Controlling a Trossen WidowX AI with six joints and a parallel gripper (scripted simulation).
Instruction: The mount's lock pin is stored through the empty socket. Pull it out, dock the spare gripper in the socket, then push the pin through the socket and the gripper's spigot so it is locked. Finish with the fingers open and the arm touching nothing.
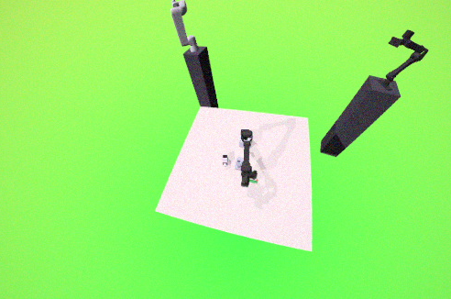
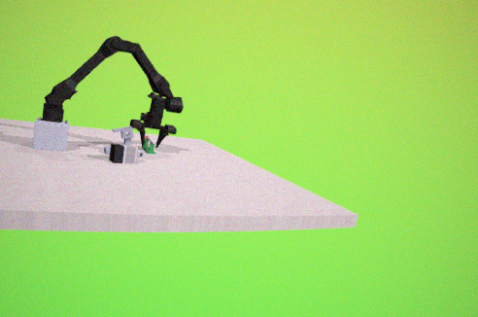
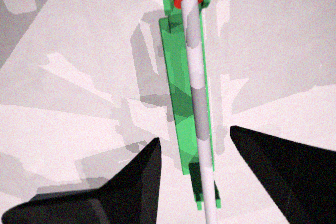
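My gripper tip is now 20 mm to the right of the green rest. The rest, counted from my gripper tip: spare gripper: 250 mm to the right, 90 mm behind, 10 mm above; grey mount: 110 mm to the right, 110 mm behind, 30 mm above.
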